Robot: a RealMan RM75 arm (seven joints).
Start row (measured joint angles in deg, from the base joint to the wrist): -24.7, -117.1, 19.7, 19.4, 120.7, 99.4, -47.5
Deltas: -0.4, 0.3, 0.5, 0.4, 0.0, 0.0, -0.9; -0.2, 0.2, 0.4, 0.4, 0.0, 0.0, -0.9; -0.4, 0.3, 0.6, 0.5, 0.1, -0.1, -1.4; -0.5, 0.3, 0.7, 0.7, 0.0, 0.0, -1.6; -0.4, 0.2, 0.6, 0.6, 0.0, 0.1, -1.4; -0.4, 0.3, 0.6, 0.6, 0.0, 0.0, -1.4; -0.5, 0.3, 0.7, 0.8, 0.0, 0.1, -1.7; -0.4, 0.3, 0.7, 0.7, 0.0, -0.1, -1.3; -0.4, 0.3, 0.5, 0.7, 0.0, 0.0, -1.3; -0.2, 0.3, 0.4, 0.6, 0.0, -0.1, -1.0; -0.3, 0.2, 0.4, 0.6, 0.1, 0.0, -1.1; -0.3, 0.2, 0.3, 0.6, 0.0, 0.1, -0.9; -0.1, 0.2, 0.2, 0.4, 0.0, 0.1, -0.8; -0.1, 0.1, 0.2, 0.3, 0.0, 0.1, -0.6; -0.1, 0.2, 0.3, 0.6, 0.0, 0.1, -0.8; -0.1, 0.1, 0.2, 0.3, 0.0, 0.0, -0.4; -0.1, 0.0, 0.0, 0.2, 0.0, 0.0, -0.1; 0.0, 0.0, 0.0, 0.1, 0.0, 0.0, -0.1; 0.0, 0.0, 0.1, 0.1, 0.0, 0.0, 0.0
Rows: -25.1, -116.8, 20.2, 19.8, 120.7, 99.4, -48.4; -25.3, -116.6, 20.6, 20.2, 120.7, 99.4, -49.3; -25.7, -116.3, 21.2, 20.7, 120.8, 99.3, -50.7; -26.2, -116.0, 21.9, 21.4, 120.8, 99.3, -52.3; -26.6, -115.8, 22.5, 22.0, 120.8, 99.4, -53.7; -27.0, -115.5, 23.1, 22.6, 120.8, 99.4, -55.1; -27.5, -115.2, 23.8, 23.4, 120.8, 99.5, -56.8; -27.9, -114.9, 24.5, 24.1, 120.8, 99.4, -58.1; -28.3, -114.6, 25.0, 24.8, 120.8, 99.4, -59.4; -28.5, -114.3, 25.4, 25.4, 120.8, 99.3, -60.4; -28.8, -114.1, 25.8, 26.0, 120.9, 99.3, -61.5; -29.1, -113.9, 26.1, 26.6, 120.9, 99.4, -62.4; -29.2, -113.7, 26.3, 27.0, 120.9, 99.5, -63.2; -29.3, -113.6, 26.5, 27.3, 120.9, 99.6, -63.8; -29.4, -113.4, 26.8, 27.9, 120.9, 99.7, -64.6; -29.5, -113.3, 27.0, 28.2, 120.9, 99.7, -65.0; -29.6, -113.3, 27.0, 28.4, 120.9, 99.7, -65.1; -29.6, -113.3, 27.0, 28.5, 120.9, 99.7, -65.2; -29.6, -113.3, 27.1, 28.6, 120.9, 99.7, -65.2
